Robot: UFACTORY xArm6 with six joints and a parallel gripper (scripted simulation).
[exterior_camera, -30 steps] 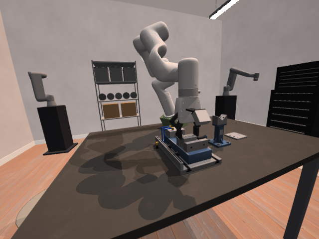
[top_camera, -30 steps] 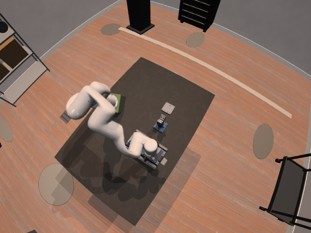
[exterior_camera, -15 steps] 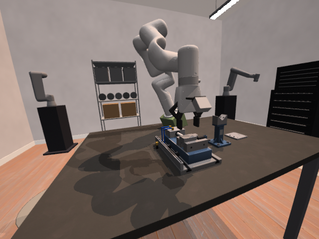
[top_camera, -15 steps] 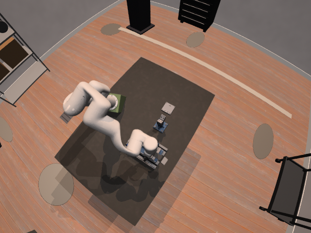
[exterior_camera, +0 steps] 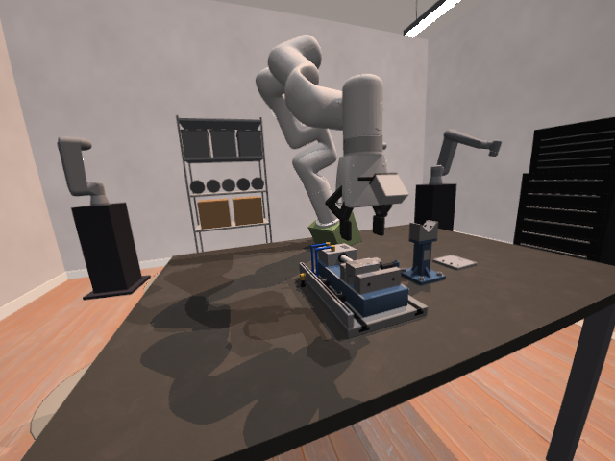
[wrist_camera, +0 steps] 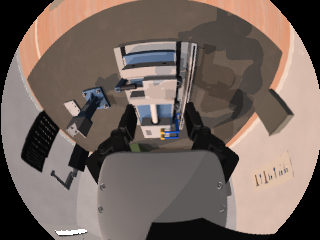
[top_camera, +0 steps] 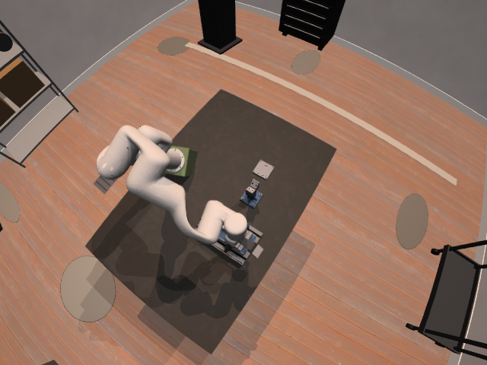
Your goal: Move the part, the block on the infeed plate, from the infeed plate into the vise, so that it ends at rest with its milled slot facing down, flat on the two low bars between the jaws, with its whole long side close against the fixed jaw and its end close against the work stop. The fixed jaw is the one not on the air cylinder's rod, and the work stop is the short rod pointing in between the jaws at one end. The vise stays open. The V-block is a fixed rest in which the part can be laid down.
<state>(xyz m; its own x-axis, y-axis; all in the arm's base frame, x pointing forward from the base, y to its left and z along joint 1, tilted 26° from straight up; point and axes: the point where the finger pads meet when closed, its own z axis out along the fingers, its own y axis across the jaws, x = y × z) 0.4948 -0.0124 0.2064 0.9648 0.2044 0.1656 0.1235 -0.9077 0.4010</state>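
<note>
Now: the part 9 cm below my hand. Also, from my hand: air cylinder (17 cm behind, 10 cm below); then grey rail (15 cm below, 8 cm to the right, 6 cm behind).
</note>
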